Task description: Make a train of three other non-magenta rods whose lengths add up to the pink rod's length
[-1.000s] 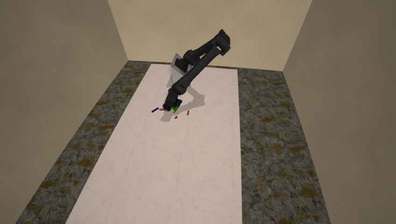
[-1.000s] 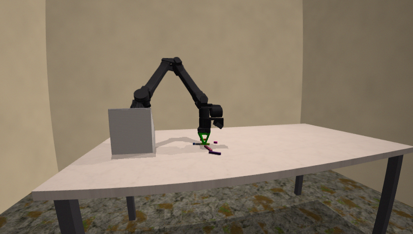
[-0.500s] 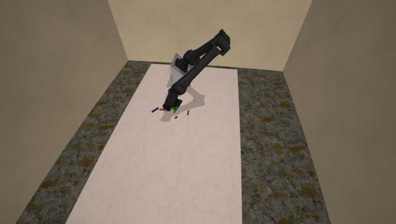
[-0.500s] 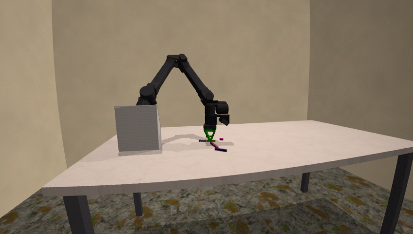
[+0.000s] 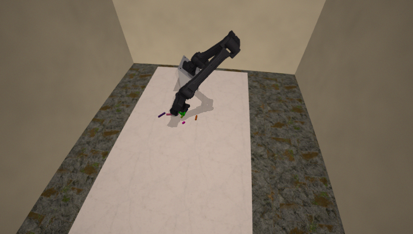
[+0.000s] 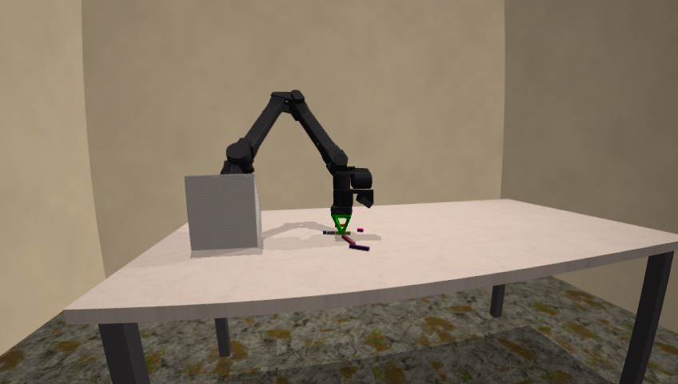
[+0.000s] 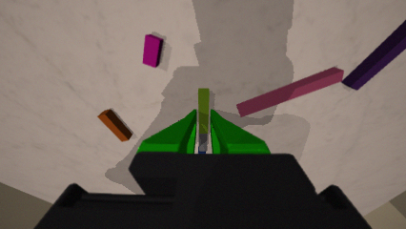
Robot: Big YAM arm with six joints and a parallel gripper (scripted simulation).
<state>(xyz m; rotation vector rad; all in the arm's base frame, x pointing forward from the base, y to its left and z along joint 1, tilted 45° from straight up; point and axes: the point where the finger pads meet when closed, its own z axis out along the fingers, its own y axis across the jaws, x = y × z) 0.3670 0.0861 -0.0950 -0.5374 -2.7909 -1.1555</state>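
Right now my hand is 1 cm above the lime rod. From my hand the other things lie so: magenta rod (7 cm ahead, 2 cm to the left, 1 cm below); then blue rod (6 cm behind, 2 cm to the left, 1 cm below); then grey rod (4 cm behind, 1 cm to the left, 1 cm below).
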